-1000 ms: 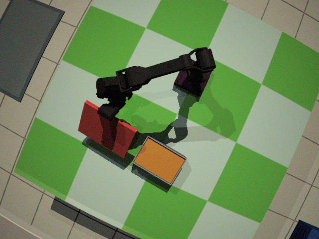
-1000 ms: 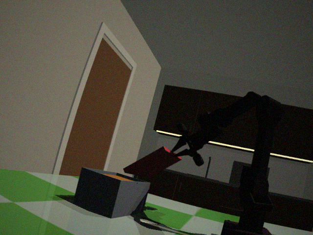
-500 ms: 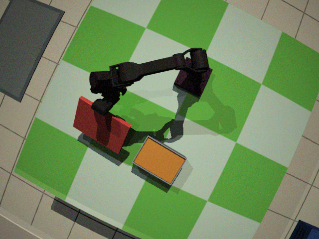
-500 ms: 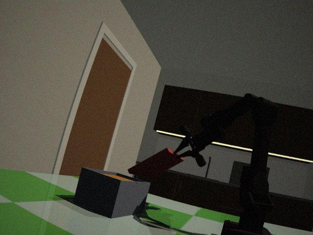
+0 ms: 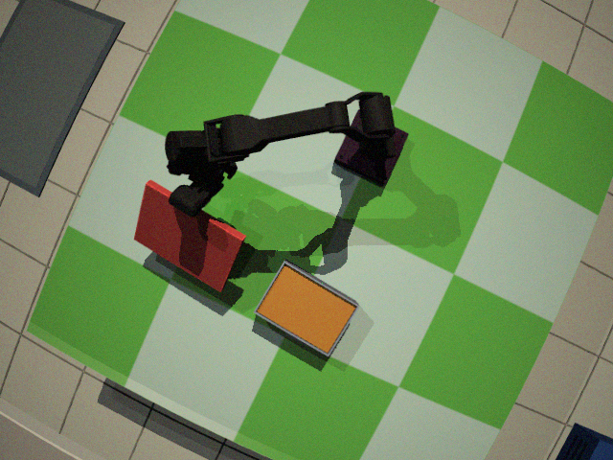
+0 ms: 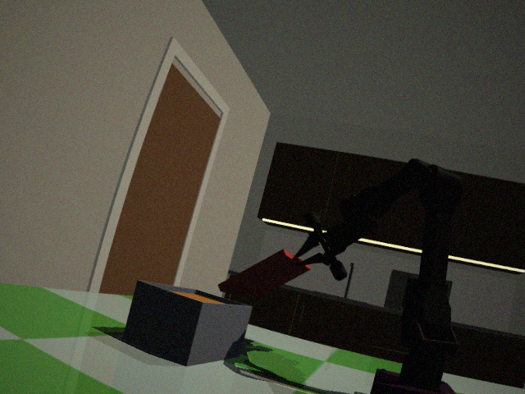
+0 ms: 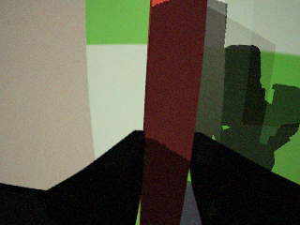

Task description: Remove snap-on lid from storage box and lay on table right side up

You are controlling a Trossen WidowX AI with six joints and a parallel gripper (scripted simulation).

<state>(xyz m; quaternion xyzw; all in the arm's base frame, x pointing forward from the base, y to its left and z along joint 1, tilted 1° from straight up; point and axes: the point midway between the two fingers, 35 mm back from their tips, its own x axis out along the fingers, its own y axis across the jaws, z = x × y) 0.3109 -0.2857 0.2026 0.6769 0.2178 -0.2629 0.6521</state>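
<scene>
The flat red lid lies 60 mm ahead of my gripper tip and 50 mm below it. From my gripper tip the other things lie so: grey storage box 310 mm to the left, 180 mm below, 90 mm ahead.
</scene>
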